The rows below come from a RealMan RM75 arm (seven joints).
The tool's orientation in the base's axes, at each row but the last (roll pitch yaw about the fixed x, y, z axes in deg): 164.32, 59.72, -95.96; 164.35, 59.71, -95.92; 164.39, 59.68, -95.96; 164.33, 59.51, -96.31; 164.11, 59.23, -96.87; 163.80, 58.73, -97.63; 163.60, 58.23, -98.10; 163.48, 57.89, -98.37; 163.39, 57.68, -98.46; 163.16, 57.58, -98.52; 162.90, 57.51, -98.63; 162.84, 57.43, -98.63; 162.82, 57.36, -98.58
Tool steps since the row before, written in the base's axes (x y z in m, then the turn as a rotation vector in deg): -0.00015, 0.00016, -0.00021, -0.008, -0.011, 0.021; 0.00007, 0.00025, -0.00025, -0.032, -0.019, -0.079; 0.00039, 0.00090, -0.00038, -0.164, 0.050, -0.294; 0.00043, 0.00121, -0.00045, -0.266, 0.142, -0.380; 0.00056, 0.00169, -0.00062, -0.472, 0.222, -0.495; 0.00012, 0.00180, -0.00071, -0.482, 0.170, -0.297; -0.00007, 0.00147, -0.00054, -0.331, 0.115, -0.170; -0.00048, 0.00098, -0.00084, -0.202, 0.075, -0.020; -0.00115, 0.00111, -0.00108, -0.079, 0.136, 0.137; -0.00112, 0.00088, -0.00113, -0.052, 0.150, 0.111; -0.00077, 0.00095, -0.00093, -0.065, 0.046, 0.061; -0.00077, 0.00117, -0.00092, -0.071, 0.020, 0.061; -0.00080, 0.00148, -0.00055, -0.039, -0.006, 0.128
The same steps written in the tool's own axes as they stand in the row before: 0.00011, 0.00010, 0.00027, -0.012, 0.012, -0.018; 0.00009, -0.00014, 0.00032, 0.079, 0.023, 0.028; -0.00014, -0.00055, 0.00088, 0.237, 0.115, 0.215; -0.00025, -0.00064, 0.00118, 0.271, 0.191, 0.354; -0.00036, -0.00084, 0.00165, 0.341, 0.368, 0.515; -0.00033, -0.00042, 0.00186, 0.200, 0.413, 0.373; -0.00030, -0.00016, 0.00153, 0.109, 0.289, 0.238; 0.00023, 0.00025, 0.00133, -0.007, 0.188, 0.107; 0.00042, 0.00086, 0.00168, -0.181, 0.085, 0.057; 0.00058, 0.00084, 0.00151, -0.169, 0.053, 0.078; 0.00034, 0.00051, 0.00141, -0.071, 0.069, 0.018; 0.00021, 0.00049, 0.00159, -0.056, 0.077, -0.002; -0.00026, 0.00054, 0.00166, -0.101, 0.059, -0.064
